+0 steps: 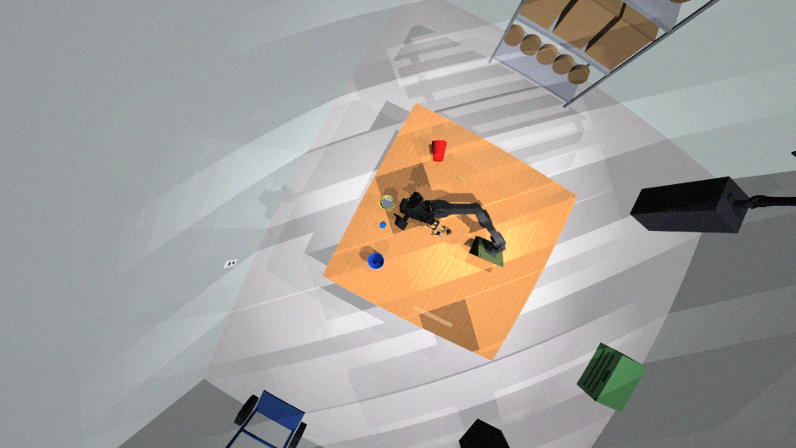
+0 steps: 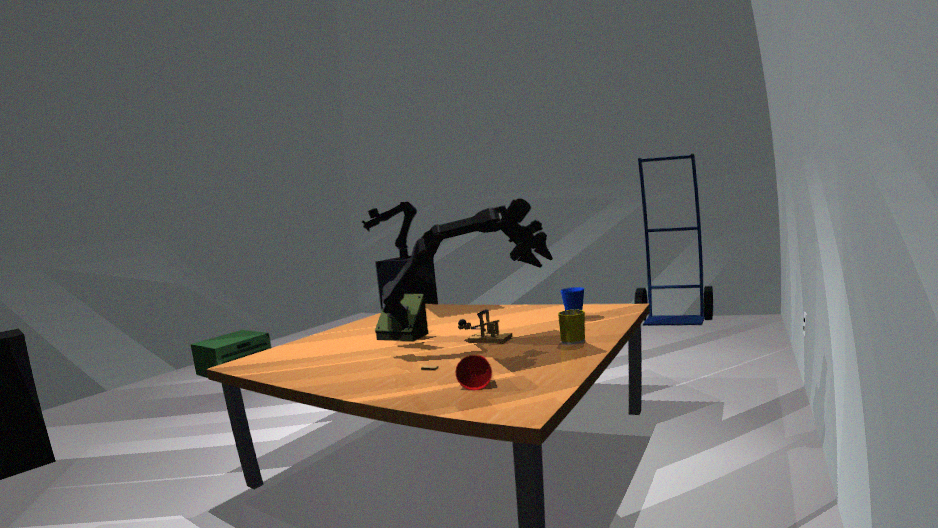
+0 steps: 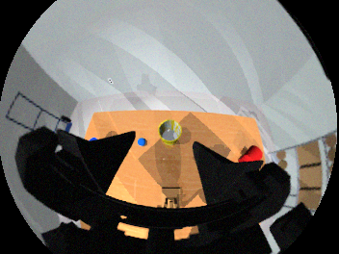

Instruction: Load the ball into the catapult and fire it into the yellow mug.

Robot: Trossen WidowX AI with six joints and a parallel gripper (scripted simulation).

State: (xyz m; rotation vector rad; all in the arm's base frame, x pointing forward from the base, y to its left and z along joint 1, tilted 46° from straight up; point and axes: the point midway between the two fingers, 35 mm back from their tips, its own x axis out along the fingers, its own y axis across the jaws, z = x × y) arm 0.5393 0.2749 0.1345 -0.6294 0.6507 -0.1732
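Now: gripper tip 330 mm past the dark ball, 60 mm to the left of it and 210 mm above it. Round my gripper tip: blue ball 30 mm ahead, 130 mm to the left, 250 mm below; wooden catapult 260 mm behind, 30 mm to the right, 220 mm below; yellow mug 80 mm ahead, 240 mm below.
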